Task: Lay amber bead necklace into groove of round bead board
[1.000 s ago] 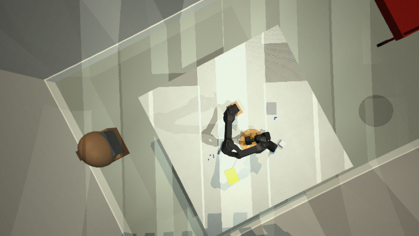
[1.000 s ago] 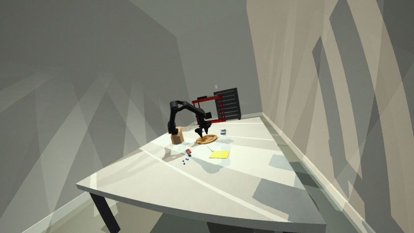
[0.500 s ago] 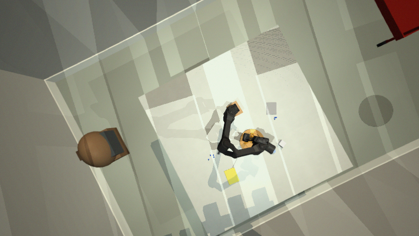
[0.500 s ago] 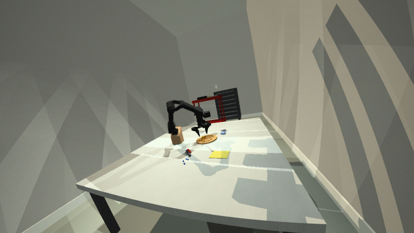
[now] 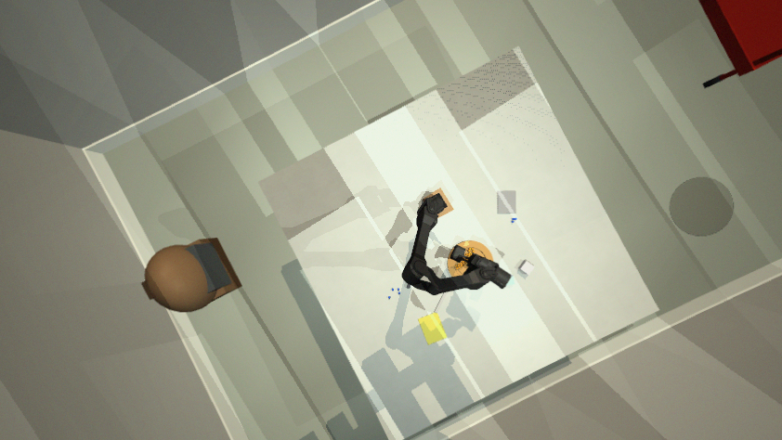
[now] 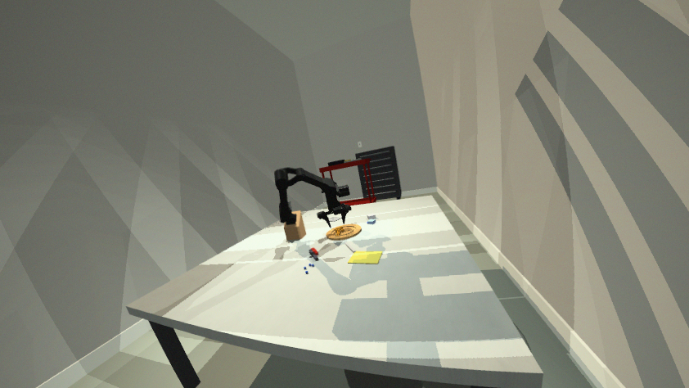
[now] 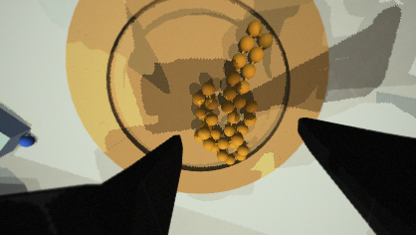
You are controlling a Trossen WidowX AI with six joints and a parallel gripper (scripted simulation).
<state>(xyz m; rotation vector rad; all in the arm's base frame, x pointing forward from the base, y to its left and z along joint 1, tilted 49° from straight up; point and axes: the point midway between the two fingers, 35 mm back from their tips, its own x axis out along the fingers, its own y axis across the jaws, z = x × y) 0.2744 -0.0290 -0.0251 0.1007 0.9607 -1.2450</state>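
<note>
Right now my gripper tip is 4 cm above the round bead board and 3 cm short of it. Round my gripper tip: light blue cube: 18 cm ahead, 10 cm to the left, 3 cm below; then red-handled tool: 23 cm to the right, 6 cm behind, 4 cm below; then white cube: 20 cm to the left, 17 cm ahead, 3 cm below.
</note>
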